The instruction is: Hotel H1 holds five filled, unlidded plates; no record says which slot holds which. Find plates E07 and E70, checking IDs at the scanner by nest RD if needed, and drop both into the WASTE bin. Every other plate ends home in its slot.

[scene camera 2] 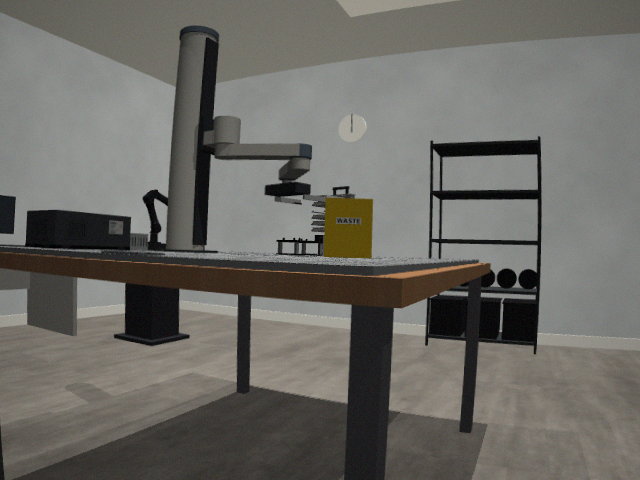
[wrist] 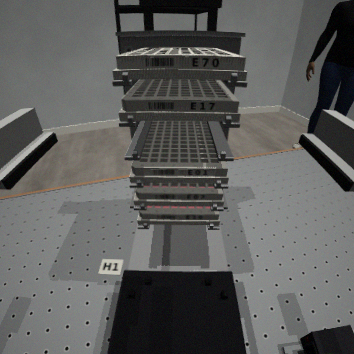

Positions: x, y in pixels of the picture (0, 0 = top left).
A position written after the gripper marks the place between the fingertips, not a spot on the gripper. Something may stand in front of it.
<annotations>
gripper: scene camera 2 313, 201; wrist 177, 120
</annotations>
